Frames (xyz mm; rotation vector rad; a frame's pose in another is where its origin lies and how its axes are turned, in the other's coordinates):
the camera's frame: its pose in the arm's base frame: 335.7 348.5 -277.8 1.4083 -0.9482 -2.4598
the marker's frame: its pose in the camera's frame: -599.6 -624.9 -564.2 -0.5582 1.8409 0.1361
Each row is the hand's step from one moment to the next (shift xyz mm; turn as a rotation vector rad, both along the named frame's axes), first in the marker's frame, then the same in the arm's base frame.
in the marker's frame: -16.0 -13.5 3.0 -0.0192 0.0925 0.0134
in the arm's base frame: -19.0 6.7 -6.6 0.0005 -0.0639 0.0709
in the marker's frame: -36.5 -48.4 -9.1 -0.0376 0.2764 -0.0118
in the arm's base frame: -43.3 38.4 -20.1 0.0331 -0.1506 0.2327
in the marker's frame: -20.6 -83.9 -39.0 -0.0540 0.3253 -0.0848
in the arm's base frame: -29.2 82.3 -36.9 0.0479 -0.1195 0.3152
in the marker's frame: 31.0 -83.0 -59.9 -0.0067 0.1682 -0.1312
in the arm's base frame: 24.7 94.9 -42.6 0.0669 0.0071 0.2025
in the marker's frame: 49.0 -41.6 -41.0 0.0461 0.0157 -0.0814
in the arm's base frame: 46.6 54.1 -26.9 0.0677 0.0531 0.0400
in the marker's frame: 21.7 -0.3 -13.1 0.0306 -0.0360 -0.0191
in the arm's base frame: 23.6 9.2 -0.6 0.0250 0.0344 -0.0280
